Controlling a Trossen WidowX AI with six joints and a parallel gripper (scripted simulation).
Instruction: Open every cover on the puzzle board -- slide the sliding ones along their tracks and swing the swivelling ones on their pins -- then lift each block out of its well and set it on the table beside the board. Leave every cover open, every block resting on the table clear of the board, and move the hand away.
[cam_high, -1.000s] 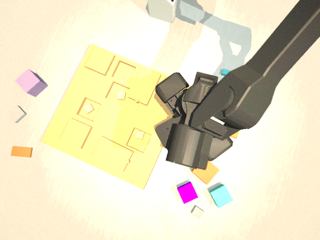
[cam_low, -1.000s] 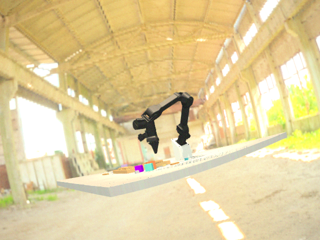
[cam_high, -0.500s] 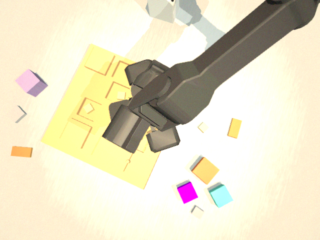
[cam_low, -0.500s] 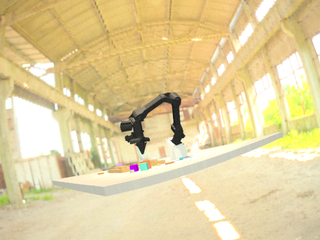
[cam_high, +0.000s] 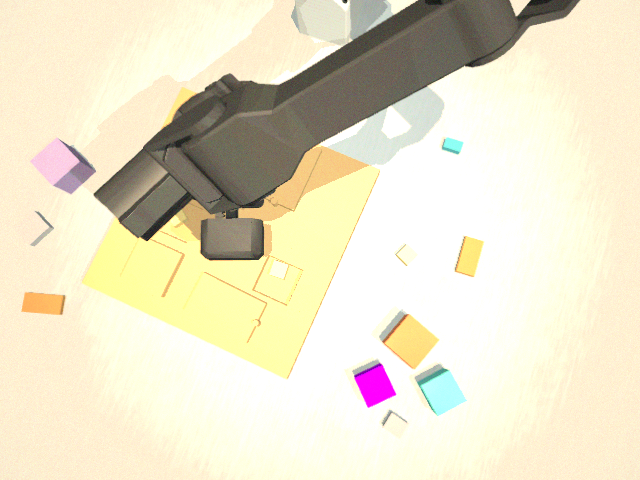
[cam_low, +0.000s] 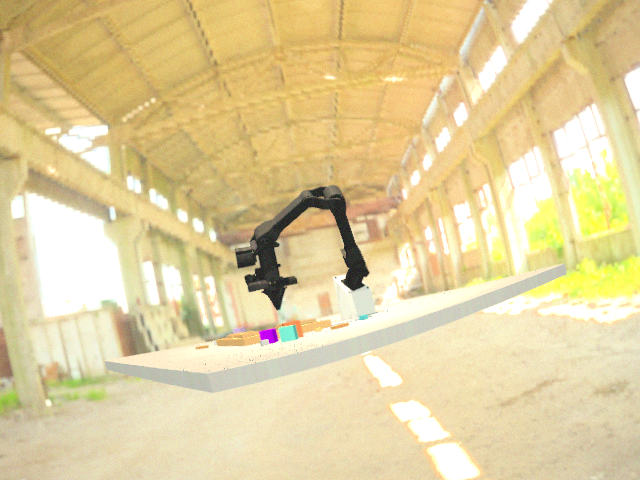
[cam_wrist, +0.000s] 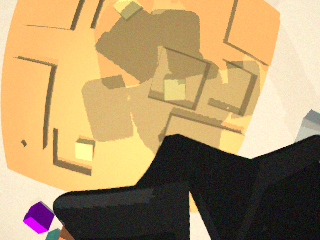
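Right now the yellow puzzle board is 3 cm ahead of my gripper tip, 4 cm to the right of it and 6 cm below it. From my gripper tip the other things lie so: orange cube (13 cm ahead, 23 cm to the left, 6 cm below); then lilac block (27 cm to the right, 6 cm below); then cyan piece (13 cm behind, 24 cm to the left, 8 cm below).
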